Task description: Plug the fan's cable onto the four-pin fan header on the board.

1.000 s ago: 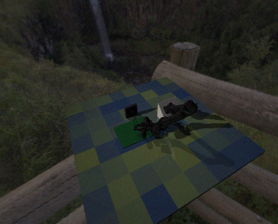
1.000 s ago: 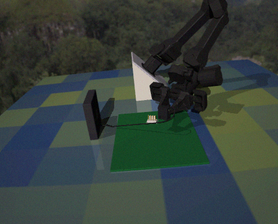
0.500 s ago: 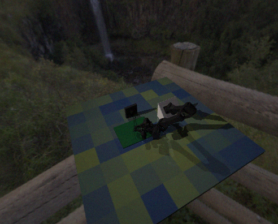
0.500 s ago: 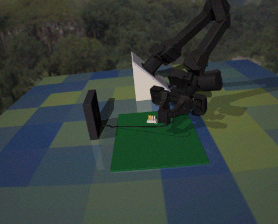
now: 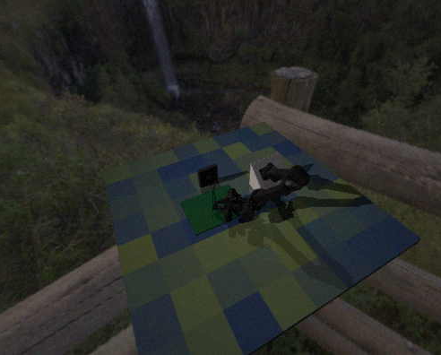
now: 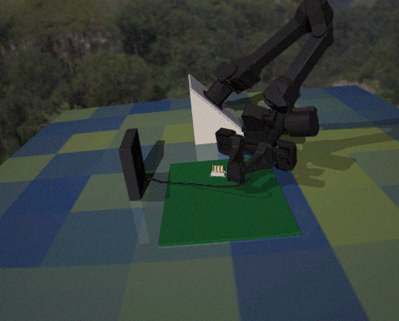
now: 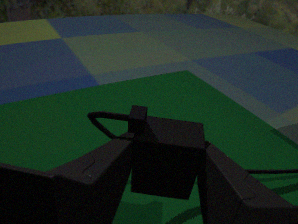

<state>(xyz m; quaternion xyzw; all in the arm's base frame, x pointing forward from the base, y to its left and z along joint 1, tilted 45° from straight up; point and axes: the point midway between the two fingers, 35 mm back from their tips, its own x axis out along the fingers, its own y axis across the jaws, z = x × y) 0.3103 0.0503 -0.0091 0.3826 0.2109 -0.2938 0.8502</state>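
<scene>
My gripper tip is 3 cm to the left of the green board and 7 cm above it. The rest, counted from my gripper tip: white four-pin fan header (8 cm behind, 3 cm to the right, 5 cm below); black fan (7 cm behind, 21 cm to the right, 1 cm above); black plug (1 cm below).
</scene>
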